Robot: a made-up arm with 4 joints.
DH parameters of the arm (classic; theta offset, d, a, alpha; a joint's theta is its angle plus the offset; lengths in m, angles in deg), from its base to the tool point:
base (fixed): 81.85 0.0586 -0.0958 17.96
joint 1: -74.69 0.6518 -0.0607 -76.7
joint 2: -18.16 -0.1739 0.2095 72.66
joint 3: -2.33 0.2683 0.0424 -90
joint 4: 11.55 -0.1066 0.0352 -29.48
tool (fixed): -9.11 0.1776 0 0
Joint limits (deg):
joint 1: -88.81..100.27
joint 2: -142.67..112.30
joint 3: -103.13..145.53
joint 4: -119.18..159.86
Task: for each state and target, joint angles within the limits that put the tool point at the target. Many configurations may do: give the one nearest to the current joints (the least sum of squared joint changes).
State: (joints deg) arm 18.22 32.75 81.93 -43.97
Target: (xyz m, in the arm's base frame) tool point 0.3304 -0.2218 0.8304
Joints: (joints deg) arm -26.64 4.39 61.86 -28.28
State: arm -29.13 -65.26 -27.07 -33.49
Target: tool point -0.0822 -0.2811 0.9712
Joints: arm -12.86 -89.77 -31.98 -19.60
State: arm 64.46 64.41 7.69 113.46
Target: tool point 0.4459 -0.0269 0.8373
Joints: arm 41.88 35.64 5.46 148.97
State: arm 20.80 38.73 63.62 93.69
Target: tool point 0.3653 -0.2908 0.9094
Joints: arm 16.78 6.84 73.75 118.45
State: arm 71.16 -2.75 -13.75 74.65
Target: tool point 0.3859 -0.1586 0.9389
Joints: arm 98.25 -13.81 -14.85 121.59
